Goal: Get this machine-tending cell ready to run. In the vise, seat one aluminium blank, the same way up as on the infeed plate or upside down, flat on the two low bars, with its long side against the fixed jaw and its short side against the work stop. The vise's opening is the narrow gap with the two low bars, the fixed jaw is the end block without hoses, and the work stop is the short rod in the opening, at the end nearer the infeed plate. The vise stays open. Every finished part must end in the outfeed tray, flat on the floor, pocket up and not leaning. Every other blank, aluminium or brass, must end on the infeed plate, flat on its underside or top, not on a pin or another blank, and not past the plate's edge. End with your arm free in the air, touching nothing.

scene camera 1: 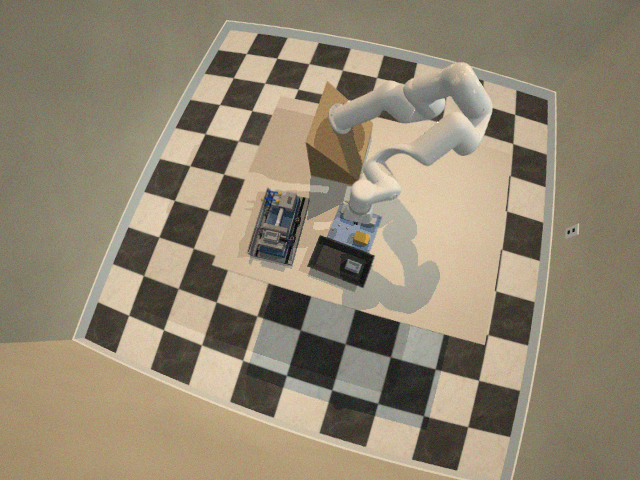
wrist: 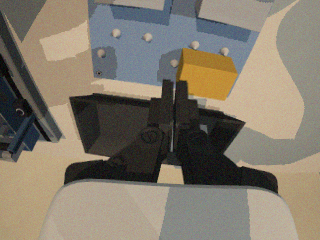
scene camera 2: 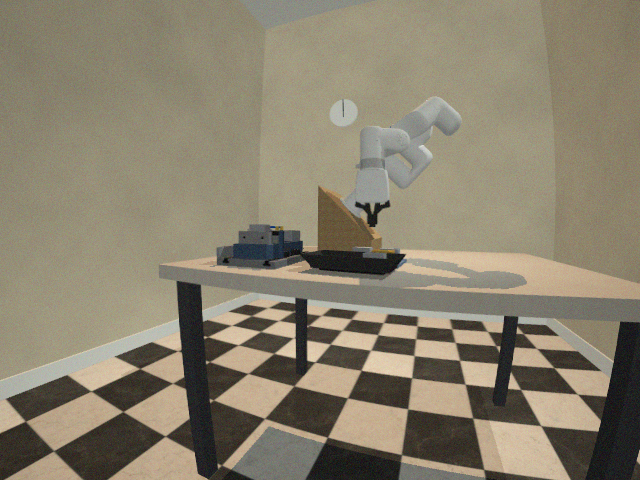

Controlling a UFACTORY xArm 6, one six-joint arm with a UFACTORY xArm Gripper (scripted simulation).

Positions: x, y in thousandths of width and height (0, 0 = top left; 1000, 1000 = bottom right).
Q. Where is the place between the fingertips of the gripper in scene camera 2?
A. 582, 474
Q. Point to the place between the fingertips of the gripper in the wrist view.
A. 542, 398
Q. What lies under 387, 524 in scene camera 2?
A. A vise.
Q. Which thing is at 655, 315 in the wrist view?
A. A brass blank.
